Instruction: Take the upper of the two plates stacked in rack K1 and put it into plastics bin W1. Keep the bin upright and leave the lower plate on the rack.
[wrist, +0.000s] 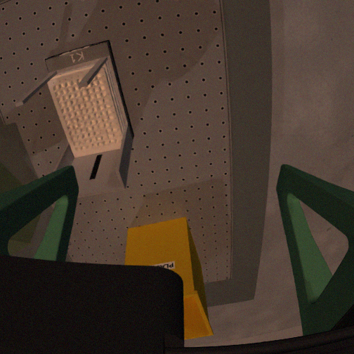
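Rack K1 (102, 175) stands at the upper left of the wrist view, with its label at the far end and two slanted arms over that end. A pale plate with rows of small wells (90, 115) lies in it. A lower plate cannot be told apart clearly under it. The yellow plastics bin W1 (157, 245) is at the bottom centre, upright, partly hidden by the black gripper body; part of its opening shows. My gripper (177, 176) is wide open and empty, its green fingers at left and right, with the rack beyond the left finger.
A perforated board (175, 130) lies under the rack and bin, with a grey border strip (250, 150) along its right side. A dark greenish object (12, 155) shows at the left edge, partly behind the left finger. A grey surface (315, 100) lies at the right.
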